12 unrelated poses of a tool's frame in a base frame.
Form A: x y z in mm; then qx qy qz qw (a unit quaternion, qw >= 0).
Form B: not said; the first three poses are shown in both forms.
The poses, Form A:
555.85, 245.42, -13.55, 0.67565, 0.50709, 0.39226, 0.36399
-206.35, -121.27, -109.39, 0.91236, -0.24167, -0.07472, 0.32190
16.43, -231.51, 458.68, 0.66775, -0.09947, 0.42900, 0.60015
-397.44, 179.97, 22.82, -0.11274, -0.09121, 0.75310, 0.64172
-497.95, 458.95, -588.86, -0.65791, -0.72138, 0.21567, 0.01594
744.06, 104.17, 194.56, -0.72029, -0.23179, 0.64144, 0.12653
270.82, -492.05, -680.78, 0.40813, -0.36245, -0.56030, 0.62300
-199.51, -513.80, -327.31, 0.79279, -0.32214, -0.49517, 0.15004
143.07, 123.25, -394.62, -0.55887, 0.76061, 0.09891, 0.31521
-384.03, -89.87, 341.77, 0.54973, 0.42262, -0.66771, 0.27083
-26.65, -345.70, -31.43, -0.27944, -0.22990, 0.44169, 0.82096
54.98, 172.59, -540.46, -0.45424, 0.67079, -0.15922, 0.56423
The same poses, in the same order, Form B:
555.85, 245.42, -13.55, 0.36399, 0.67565, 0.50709, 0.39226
-206.35, -121.27, -109.39, 0.32190, 0.91236, -0.24167, -0.07472
16.43, -231.51, 458.68, 0.60015, 0.66775, -0.09947, 0.42900
-397.44, 179.97, 22.82, 0.64172, -0.11274, -0.09121, 0.75310
-497.95, 458.95, -588.86, 0.01594, -0.65791, -0.72138, 0.21567
744.06, 104.17, 194.56, 0.12653, -0.72029, -0.23179, 0.64144
270.82, -492.05, -680.78, 0.62300, 0.40813, -0.36245, -0.56030
-199.51, -513.80, -327.31, 0.15004, 0.79279, -0.32214, -0.49517
143.07, 123.25, -394.62, 0.31521, -0.55887, 0.76061, 0.09891
-384.03, -89.87, 341.77, 0.27083, 0.54973, 0.42262, -0.66771
-26.65, -345.70, -31.43, 0.82096, -0.27944, -0.22990, 0.44169
54.98, 172.59, -540.46, 0.56423, -0.45424, 0.67079, -0.15922

